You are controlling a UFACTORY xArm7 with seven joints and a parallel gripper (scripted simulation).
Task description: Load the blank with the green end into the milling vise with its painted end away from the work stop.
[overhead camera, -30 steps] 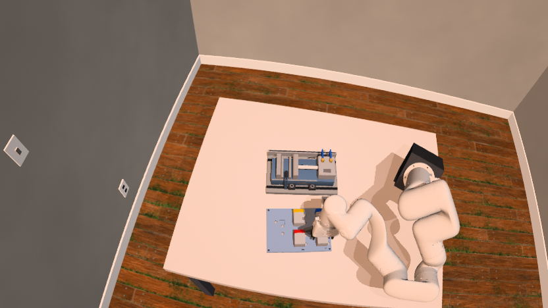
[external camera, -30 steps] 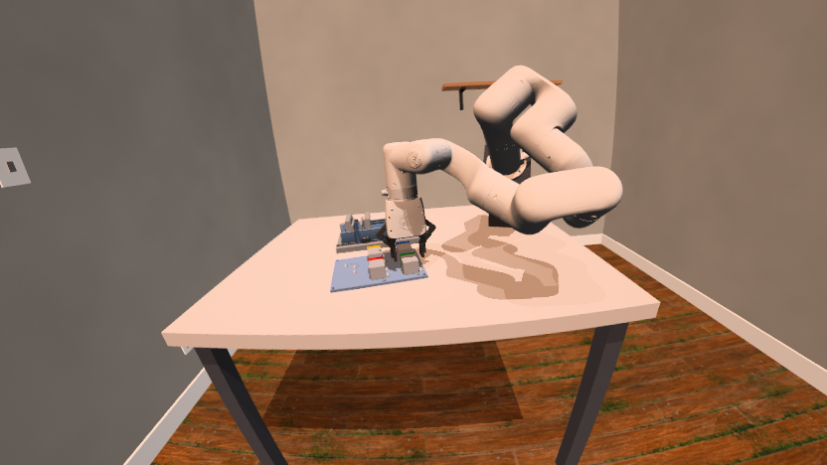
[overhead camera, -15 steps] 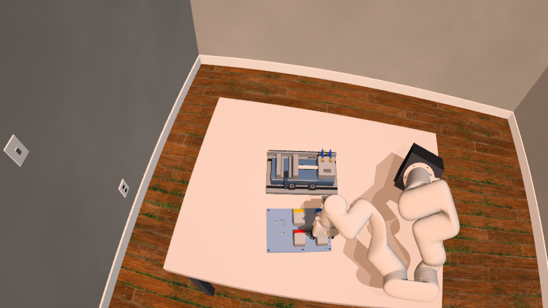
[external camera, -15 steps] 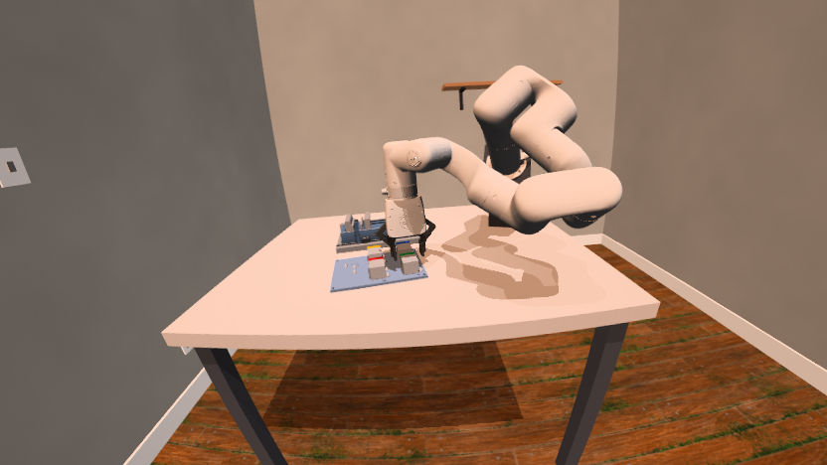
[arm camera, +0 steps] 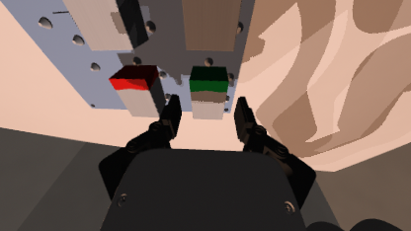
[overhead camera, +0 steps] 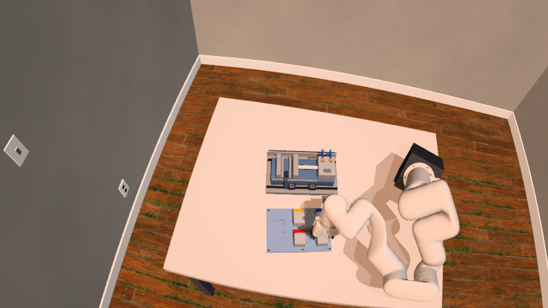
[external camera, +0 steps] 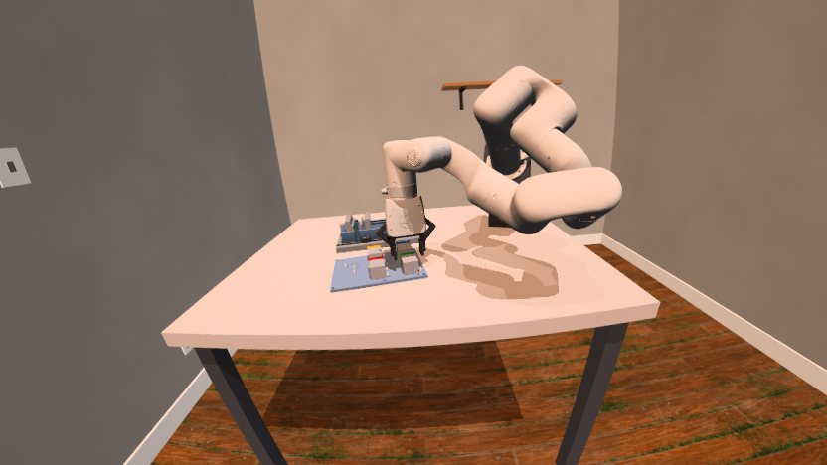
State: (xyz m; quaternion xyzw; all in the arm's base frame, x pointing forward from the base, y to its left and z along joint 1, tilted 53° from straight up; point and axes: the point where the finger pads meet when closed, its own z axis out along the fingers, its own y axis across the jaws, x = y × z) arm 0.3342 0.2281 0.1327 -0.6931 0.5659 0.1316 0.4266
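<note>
The green-ended blank is 4 cm below my hand. The rest, counted from my hand: blue-ended blank 3 cm ahead, 8 cm to the right, 4 cm below; then yellow-ended blank 11 cm ahead, 5 cm to the right, 4 cm below; then red-ended blank 8 cm ahead, 3 cm to the left, 4 cm below.
</note>
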